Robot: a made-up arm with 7 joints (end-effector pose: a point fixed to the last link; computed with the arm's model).
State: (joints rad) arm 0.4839 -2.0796 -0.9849 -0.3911 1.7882 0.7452 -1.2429
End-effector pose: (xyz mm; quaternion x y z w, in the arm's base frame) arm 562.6 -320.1 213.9 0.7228 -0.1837 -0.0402 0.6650
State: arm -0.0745 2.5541 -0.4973 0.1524 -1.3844 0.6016 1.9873
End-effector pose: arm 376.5 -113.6 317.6 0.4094 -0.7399 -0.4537 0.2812
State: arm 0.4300 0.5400 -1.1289 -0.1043 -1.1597 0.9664 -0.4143
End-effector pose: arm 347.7 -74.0 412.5 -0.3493 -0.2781 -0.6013 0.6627
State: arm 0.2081 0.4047 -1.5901 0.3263 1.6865 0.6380 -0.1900
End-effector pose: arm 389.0 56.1 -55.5 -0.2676 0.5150 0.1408 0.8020
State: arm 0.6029 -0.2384 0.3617 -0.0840 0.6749 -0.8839 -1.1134
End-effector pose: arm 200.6 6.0 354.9 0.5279 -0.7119 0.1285 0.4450
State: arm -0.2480 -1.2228 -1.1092 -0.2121 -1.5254 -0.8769 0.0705
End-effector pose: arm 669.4 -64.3 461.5 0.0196 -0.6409 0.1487 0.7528
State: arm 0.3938 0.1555 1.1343 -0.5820 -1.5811 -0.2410 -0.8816
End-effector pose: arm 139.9 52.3 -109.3 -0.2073 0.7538 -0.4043 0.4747
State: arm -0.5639 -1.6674 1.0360 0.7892 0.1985 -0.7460 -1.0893
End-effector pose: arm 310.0 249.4 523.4 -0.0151 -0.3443 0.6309 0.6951
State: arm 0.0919 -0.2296 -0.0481 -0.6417 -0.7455 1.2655 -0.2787
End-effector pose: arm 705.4 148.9 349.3 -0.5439 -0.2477 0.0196 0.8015
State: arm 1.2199 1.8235 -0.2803 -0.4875 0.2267 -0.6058 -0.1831
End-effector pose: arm 216.2 361.8 85.4 0.6179 0.7517 -0.0901 0.2121
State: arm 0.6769 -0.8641 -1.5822 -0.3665 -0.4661 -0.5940 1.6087
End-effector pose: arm 404.4 -93.6 -101.2 0.3436 -0.4975 0.4144 0.6802
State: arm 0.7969 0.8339 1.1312 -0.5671 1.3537 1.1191 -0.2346
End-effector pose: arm 151.0 387.2 297.8 0.5906 0.2966 0.7462 0.0792
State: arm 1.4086 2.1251 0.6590 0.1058 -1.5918 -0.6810 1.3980
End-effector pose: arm 212.3 272.7 -94.7 0.3464 0.0924 -0.8981 0.2549
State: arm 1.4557 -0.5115 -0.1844 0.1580 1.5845 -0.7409 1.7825
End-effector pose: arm 158.6 45.6 42.2 -0.4854 0.7812 -0.1737 0.3520
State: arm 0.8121 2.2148 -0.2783 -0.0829 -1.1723 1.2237 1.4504
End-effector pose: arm 433.8 -251.4 -4.2 0.3033 -0.4273 -0.3316 0.7845
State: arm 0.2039 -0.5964 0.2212 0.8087 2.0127 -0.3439 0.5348
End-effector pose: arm 407.7 189.8 418.7 0.3079 -0.7526 0.5295 0.2417
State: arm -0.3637 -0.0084 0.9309 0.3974 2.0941 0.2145 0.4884
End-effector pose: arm 278.0 -50.7 591.3 0.0677 -0.9910 -0.0511 0.1037
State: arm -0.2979 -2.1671 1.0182 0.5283 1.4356 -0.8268 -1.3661
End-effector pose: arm 679.4 57.7 361.4 -0.6046 -0.2881 0.1548 0.7263
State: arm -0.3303 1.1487 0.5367 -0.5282 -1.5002 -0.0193 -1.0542
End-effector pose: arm 467.3 270.7 325.2 0.2639 0.5160 -0.1626 0.7985
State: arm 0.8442 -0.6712 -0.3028 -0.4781 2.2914 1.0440 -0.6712
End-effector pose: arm -115.0 -136.3 -64.7 0.1622 -0.6366 -0.7227 0.2151
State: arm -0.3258 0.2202 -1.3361 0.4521 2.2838 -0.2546 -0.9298
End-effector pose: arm 59.4 -35.8 322.4 -0.4313 0.8718 -0.0010 0.2321
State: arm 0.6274 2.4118 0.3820 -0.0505 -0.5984 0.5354 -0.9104
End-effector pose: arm 563.0 195.3 60.1 0.3764 0.5544 0.1349 0.7299
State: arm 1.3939 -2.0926 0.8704 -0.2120 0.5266 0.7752 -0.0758
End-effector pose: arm 250.9 -391.6 18.0 0.6559 -0.6142 -0.1020 0.4269
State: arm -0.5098 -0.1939 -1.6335 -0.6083 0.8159 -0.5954 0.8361
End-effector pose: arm 524.5 -76.3 381.5 -0.0054 -0.4895 0.0339 0.8713
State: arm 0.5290 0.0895 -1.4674 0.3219 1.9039 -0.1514 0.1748
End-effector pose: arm 41.5 -50.2 57.6 -0.2236 0.8150 -0.1254 0.5197
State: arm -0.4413 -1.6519 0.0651 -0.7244 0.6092 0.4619 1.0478
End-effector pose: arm 491.8 -357.5 433.2 -0.4237 0.2844 0.0232 0.8597
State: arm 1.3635 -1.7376 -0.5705 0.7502 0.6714 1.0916 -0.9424
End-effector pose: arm 331.6 -155.9 -183.8 0.8311 0.0675 -0.1853 0.5201
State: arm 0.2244 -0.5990 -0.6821 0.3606 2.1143 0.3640 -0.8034
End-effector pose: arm 157.3 -173.0 255.5 0.4912 -0.8538 -0.0595 0.1619
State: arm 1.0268 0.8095 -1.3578 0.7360 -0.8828 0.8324 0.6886
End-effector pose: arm 358.6 -72.6 162.6 -0.4985 0.0400 -0.1261 0.8568
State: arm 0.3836 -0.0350 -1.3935 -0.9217 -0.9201 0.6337 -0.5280
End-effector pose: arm 472.1 6.8 339.7 -0.0249 -0.4960 -0.3004 0.8143
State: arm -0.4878 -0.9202 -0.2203 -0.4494 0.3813 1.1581 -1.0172
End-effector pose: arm 733.9 -43.8 423.3 -0.9452 0.0406 -0.1566 0.2836
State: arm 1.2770 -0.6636 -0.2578 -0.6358 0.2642 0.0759 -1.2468
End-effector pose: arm -38.5 -214.3 -239.0 -0.7821 0.5732 0.2406 0.0424
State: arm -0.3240 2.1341 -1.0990 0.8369 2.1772 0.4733 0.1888
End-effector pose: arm 11.8 212.1 531.5 0.3479 0.3641 0.7906 0.3485
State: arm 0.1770 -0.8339 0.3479 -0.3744 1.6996 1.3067 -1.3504
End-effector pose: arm 114.2 -108.7 -110.8 0.5252 -0.5516 -0.6480 0.0038
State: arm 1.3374 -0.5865 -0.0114 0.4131 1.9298 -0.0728 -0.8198
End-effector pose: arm 259.7 -7.6 65.6 0.2973 -0.3977 -0.1661 0.8520
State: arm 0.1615 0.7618 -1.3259 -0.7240 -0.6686 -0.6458 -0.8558
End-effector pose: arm 681.7 268.4 190.6 0.5020 0.1518 -0.2287 0.8202
